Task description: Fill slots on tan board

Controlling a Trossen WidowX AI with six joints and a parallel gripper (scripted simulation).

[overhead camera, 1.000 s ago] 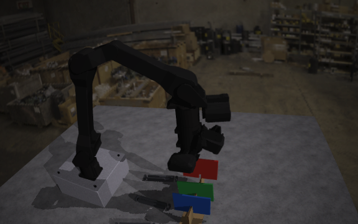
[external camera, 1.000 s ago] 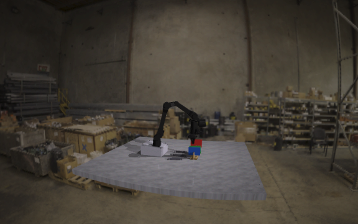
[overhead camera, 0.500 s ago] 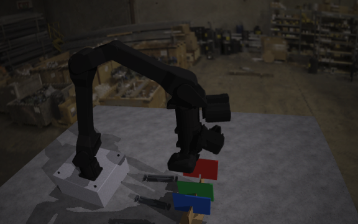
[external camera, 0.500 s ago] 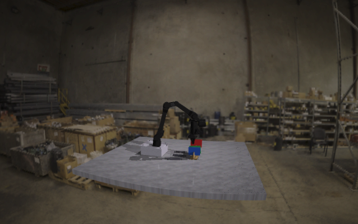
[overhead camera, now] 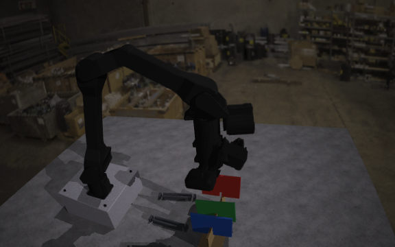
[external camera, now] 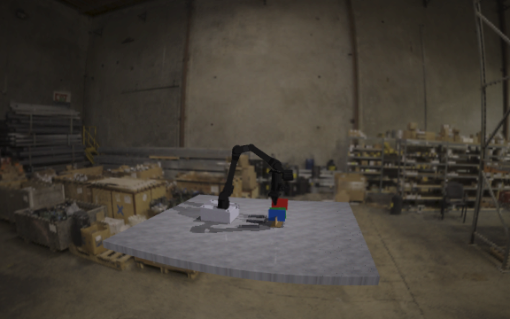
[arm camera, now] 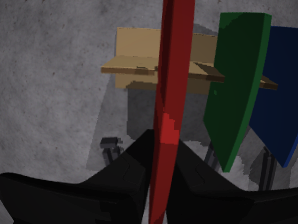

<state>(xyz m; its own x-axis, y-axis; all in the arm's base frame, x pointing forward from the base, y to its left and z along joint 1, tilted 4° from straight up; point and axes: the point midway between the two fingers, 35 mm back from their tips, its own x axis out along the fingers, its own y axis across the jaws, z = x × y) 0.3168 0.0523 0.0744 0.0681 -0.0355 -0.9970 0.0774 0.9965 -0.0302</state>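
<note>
My gripper tip is 30 mm short of the red board. The rest, counted from my gripper tip: blue board: 100 mm to the right, 50 mm below, 20 mm ahead; green board: 50 mm to the right, 50 mm below, 20 mm ahead; tan board: 70 mm below, 50 mm to the right, 20 mm ahead.
</note>
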